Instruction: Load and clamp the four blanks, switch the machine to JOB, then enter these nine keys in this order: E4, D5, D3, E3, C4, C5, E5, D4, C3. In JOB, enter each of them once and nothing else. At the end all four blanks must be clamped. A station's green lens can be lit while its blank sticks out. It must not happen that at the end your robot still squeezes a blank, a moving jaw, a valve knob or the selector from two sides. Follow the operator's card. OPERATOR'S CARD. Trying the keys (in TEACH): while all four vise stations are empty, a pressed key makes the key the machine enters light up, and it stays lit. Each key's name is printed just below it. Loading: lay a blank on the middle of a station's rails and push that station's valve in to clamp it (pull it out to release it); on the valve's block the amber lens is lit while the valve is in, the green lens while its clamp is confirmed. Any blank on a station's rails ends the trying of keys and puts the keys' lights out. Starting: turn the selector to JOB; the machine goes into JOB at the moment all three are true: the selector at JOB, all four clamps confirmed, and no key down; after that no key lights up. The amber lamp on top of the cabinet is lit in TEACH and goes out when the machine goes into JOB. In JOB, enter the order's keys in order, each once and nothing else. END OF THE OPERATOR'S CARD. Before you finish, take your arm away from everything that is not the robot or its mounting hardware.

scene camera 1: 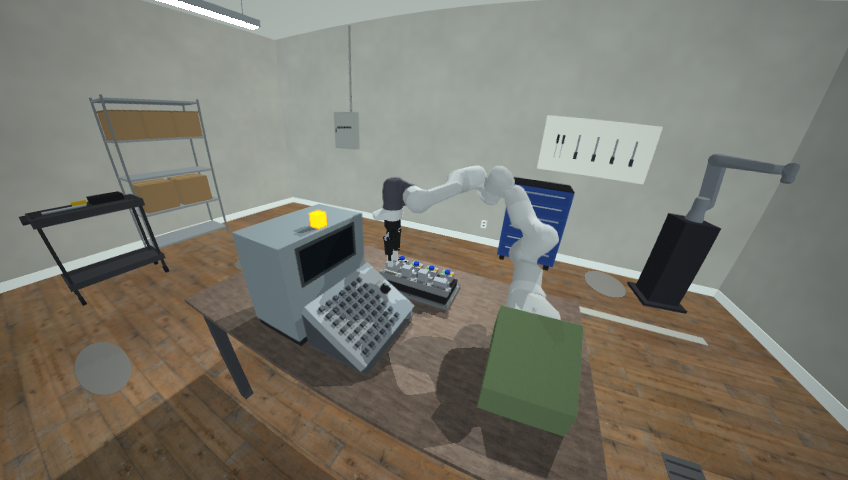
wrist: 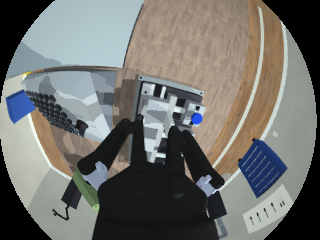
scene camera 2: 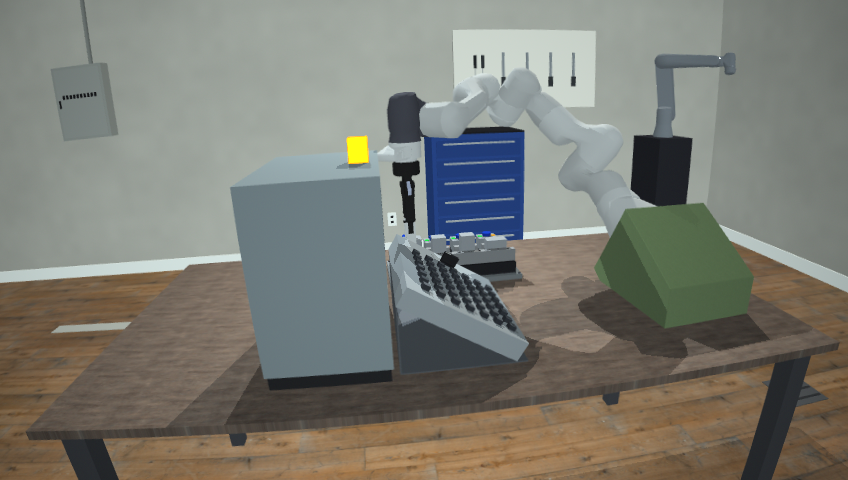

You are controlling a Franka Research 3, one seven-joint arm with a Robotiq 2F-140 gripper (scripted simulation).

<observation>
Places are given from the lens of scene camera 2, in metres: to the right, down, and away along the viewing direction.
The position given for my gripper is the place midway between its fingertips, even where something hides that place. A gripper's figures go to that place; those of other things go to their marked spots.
my gripper [scene camera 2: 410, 242]: -0.04, 0.01, 1.35
grey cabinet [scene camera 2: 310, 230]: -0.19, -0.02, 0.78
sloped keypad [scene camera 2: 441, 342]: 0.04, 0.23, 1.02
The marked spots on the sloped keypad and the grey cabinet are 0.41 m apart.
</observation>
